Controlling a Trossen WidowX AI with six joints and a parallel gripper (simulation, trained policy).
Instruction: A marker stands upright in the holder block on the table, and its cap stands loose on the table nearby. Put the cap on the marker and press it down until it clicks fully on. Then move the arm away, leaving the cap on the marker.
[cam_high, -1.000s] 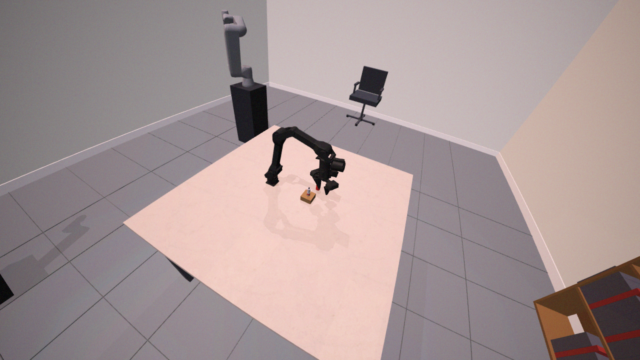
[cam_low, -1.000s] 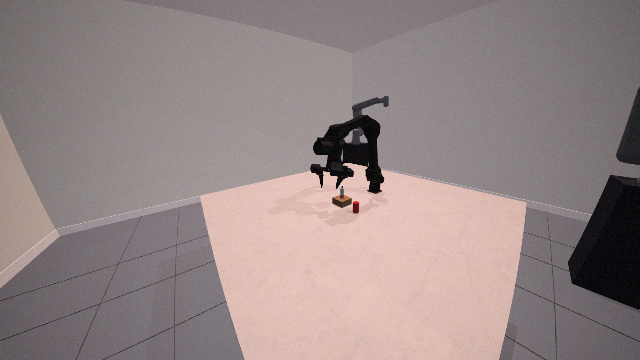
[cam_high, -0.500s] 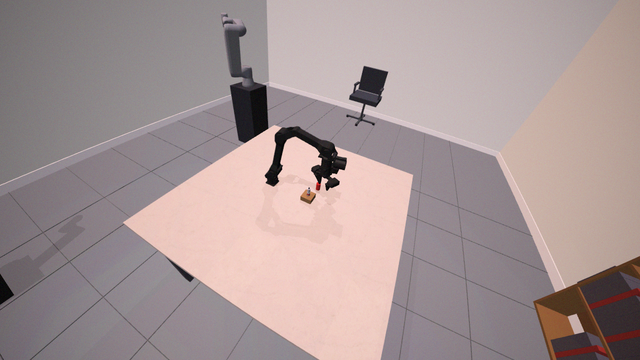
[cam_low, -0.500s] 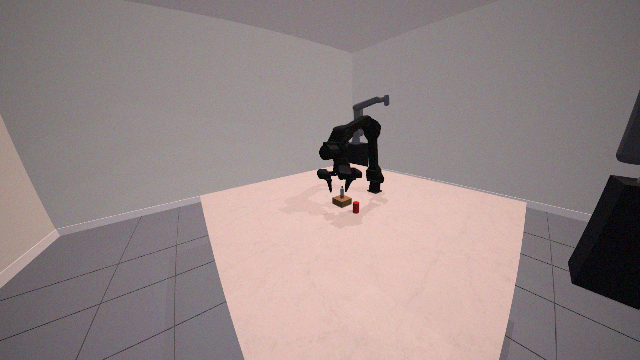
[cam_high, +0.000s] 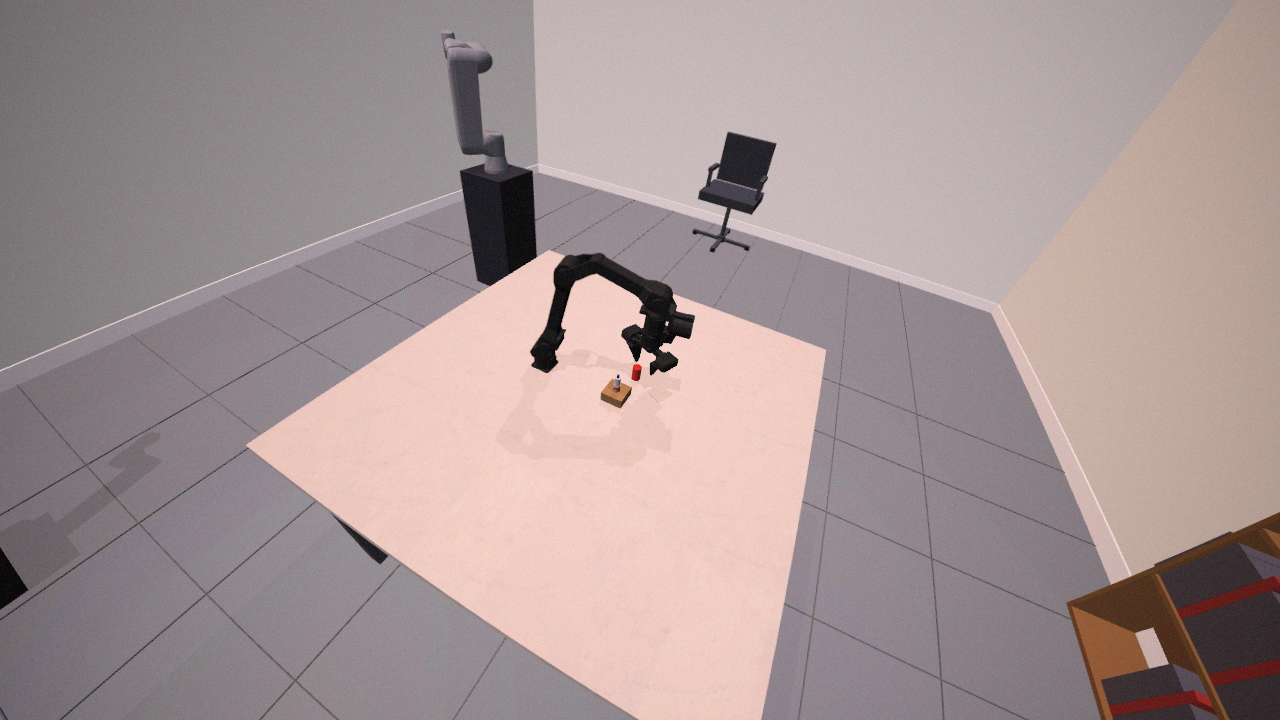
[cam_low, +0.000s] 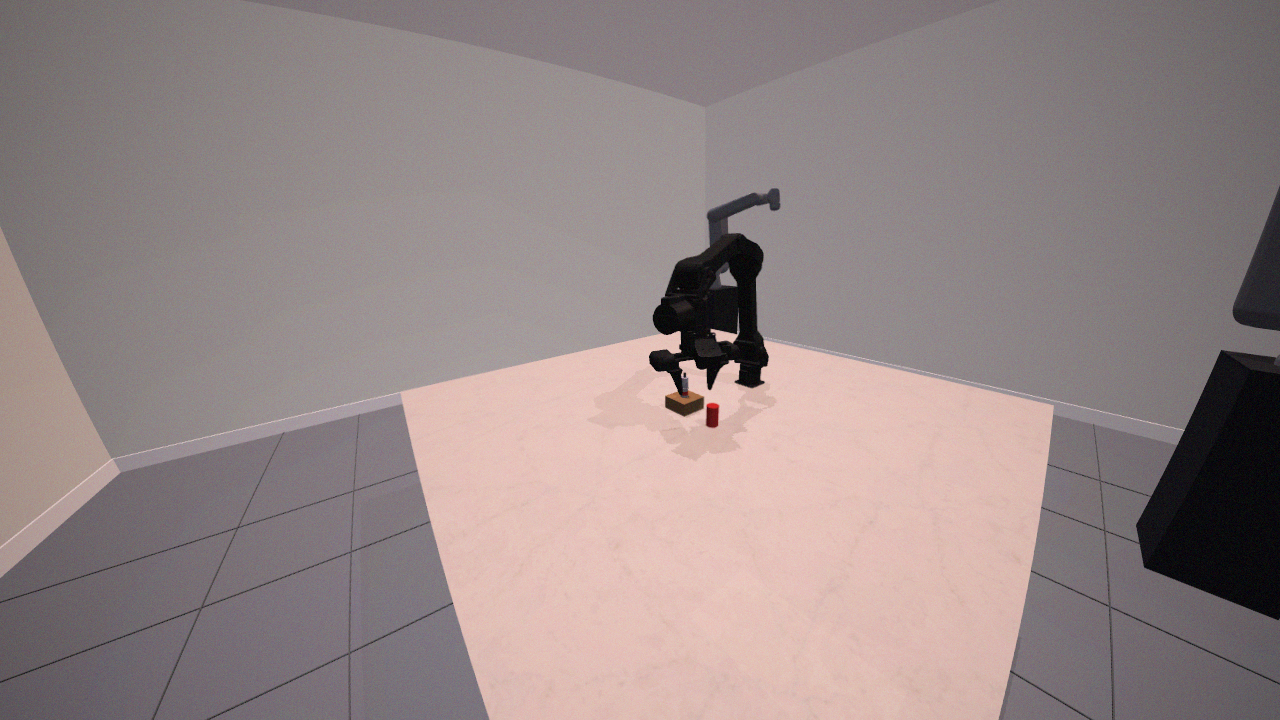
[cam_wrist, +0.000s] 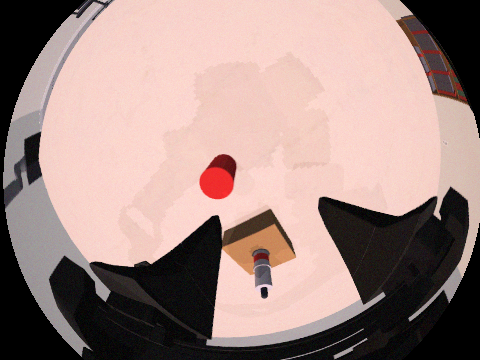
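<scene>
Right now my gripper tip is 30 mm past the red cap, 30 mm to the right of it and 60 mm above it. Also, from my gripper tip: brown holder block 50 mm behind, 80 mm to the right, 70 mm below.
</scene>
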